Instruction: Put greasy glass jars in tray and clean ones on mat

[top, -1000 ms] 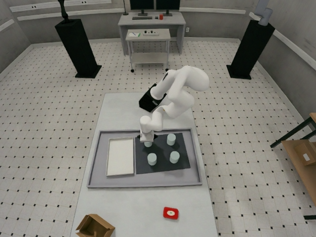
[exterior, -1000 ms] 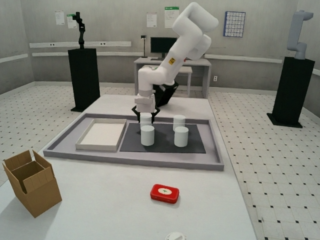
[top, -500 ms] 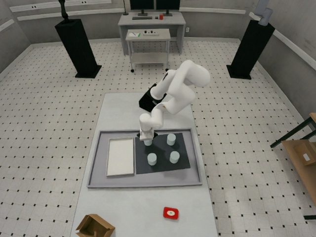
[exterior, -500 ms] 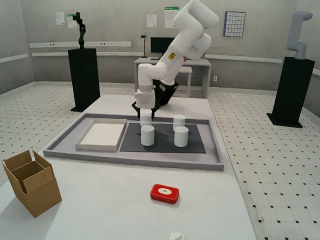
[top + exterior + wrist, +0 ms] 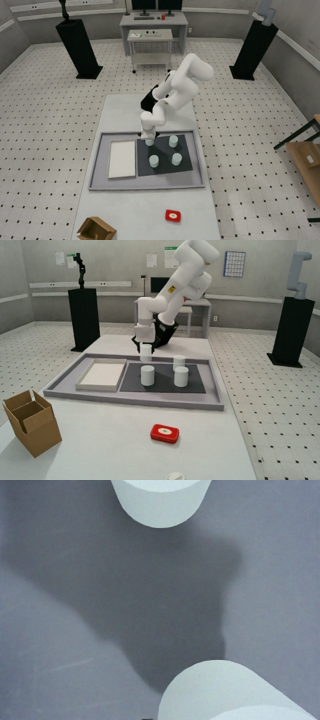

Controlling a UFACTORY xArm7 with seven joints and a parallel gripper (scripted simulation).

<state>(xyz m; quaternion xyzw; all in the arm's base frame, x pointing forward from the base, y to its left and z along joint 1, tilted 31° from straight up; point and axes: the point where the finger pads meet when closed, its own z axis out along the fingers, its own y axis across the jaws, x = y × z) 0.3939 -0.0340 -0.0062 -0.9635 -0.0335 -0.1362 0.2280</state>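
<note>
My gripper is now 13 cm short of the white tray, 20 cm to the left of it and 11 cm above it. The rest, counted from my hand: cardboard box 62 cm ahead, 22 cm to the right, 5 cm below; red tin 50 cm ahead, 21 cm to the left, 10 cm below; dark drying mat 6 cm ahead, 11 cm to the left, 11 cm below.
</note>
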